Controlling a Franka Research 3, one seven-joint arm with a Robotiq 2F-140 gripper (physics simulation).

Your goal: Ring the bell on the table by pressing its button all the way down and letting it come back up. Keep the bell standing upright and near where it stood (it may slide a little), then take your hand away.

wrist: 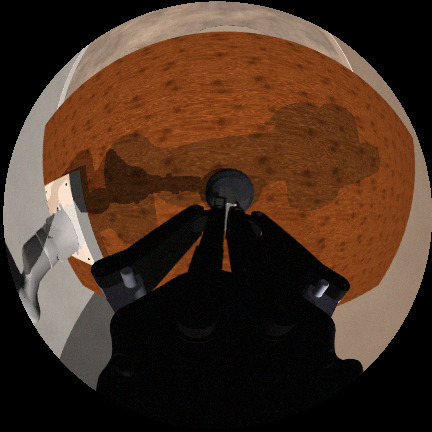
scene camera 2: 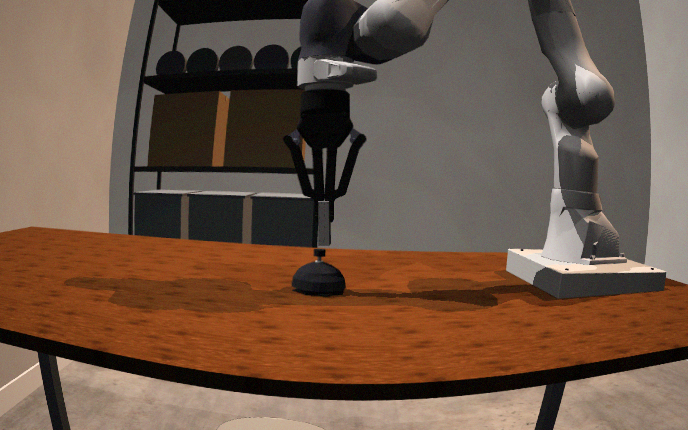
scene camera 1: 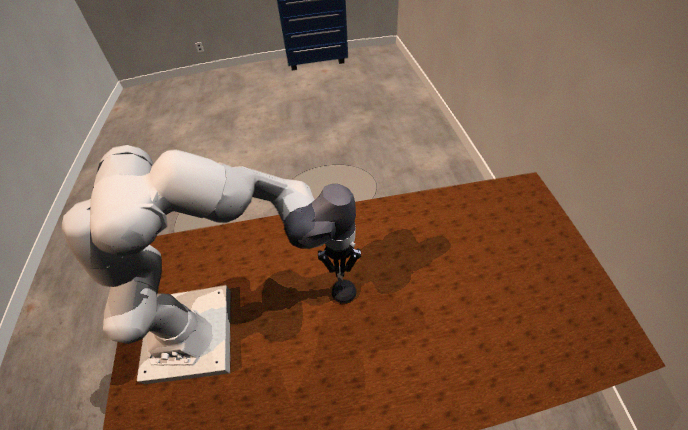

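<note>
The bell (scene camera 1: pixel 344 292) (scene camera 2: pixel 318 280) (wrist: pixel 230 186) is a dark dome standing upright on the brown table (scene camera 1: pixel 482 304) (scene camera 2: pixel 304 344) (wrist: pixel 215 75). Its small black button (scene camera 2: pixel 319 252) stands raised on a short stem, as scene camera 2 shows. My gripper (scene camera 1: pixel 340 276) (scene camera 2: pixel 322 244) (wrist: pixel 223 196) is shut and empty and points straight down. Its fingertips are just above the button, with a very small gap in the scene camera 2 view. In the wrist view the fingertips cover the near part of the bell and hide the button.
The arm's white base plate (scene camera 1: pixel 223 329) (scene camera 2: pixel 608 283) (wrist: pixel 86 225) sits on the table, left of the bell in the scene camera 1 view. A black shelf unit (scene camera 2: pixel 223 169) with boxes stands behind the table. A blue drawer cabinet (scene camera 1: pixel 317 43) stands by the far wall.
</note>
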